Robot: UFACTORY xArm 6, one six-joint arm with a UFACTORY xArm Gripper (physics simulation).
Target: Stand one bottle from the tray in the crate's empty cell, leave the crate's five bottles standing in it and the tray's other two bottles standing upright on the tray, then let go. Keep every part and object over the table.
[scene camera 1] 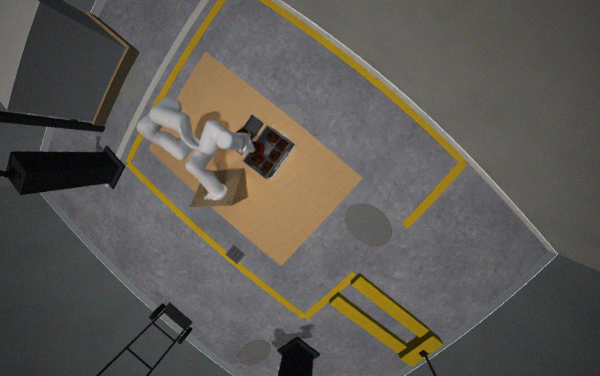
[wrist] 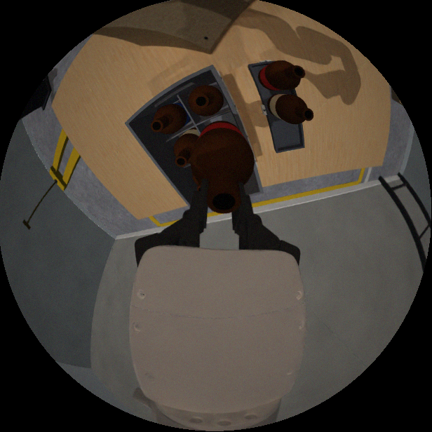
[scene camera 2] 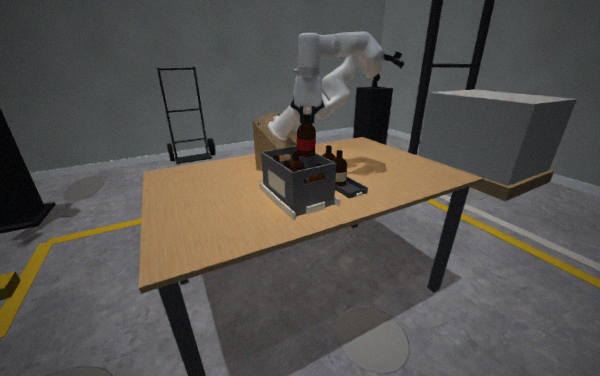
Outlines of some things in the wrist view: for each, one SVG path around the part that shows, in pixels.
My gripper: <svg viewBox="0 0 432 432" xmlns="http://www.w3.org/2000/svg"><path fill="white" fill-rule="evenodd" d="M202 178L200 191L193 191L190 207L183 212L180 220L170 224L161 233L143 236L135 241L137 271L130 298L130 353L137 381L144 396L154 400L163 414L191 428L230 431L257 424L269 417L278 407L281 396L292 388L304 353L306 300L299 271L299 248L286 241L280 241L278 236L264 227L259 215L252 211L250 196L245 194L243 182L238 182L241 204L231 212L232 229L238 234L238 249L199 247L199 234L206 227L208 180ZM217 422L225 420L231 421L231 424L229 426L220 426ZM188 420L191 418L202 419L203 421L201 423L191 423ZM244 418L245 415L248 414L257 415L255 419Z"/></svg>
A cream-label bottle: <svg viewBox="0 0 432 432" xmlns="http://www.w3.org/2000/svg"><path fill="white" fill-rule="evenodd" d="M267 100L269 112L283 121L298 124L304 120L310 121L313 119L312 110L307 108L304 100L297 95L274 94Z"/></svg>
